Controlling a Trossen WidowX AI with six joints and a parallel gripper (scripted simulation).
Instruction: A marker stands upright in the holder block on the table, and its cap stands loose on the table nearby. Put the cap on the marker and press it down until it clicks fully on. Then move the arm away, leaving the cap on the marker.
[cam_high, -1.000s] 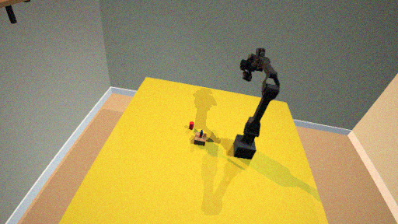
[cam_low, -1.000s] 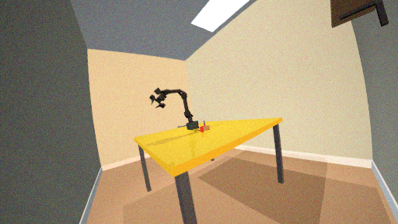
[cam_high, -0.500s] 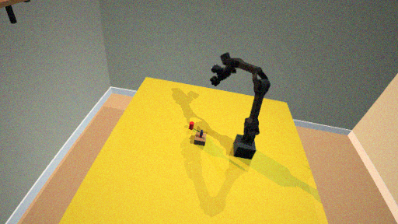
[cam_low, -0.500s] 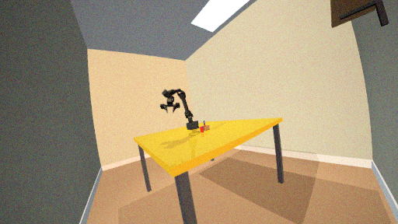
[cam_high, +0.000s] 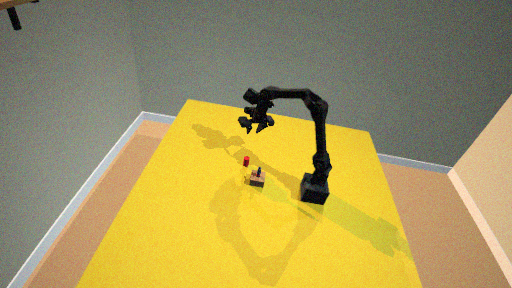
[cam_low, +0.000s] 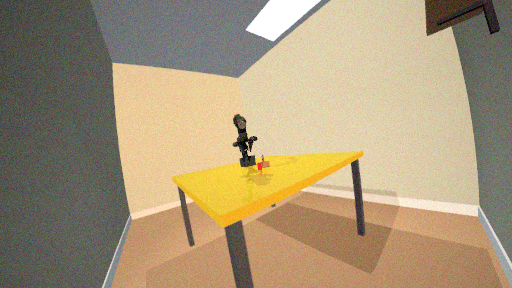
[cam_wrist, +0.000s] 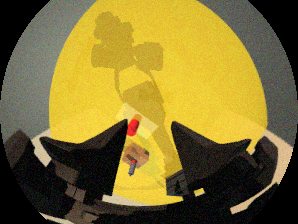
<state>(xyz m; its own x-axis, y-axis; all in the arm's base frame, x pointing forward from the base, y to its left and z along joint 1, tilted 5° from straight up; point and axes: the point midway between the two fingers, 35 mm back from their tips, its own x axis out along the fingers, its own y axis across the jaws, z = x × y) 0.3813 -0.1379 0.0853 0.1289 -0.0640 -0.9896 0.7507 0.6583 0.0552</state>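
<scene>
Right now the marker cap is 120 mm below my gripper tip, 90 mm to the left of it and 10 mm behind it. Round my gripper tip: holder block (180 mm to the left, 130 mm below, 100 mm behind).
</scene>
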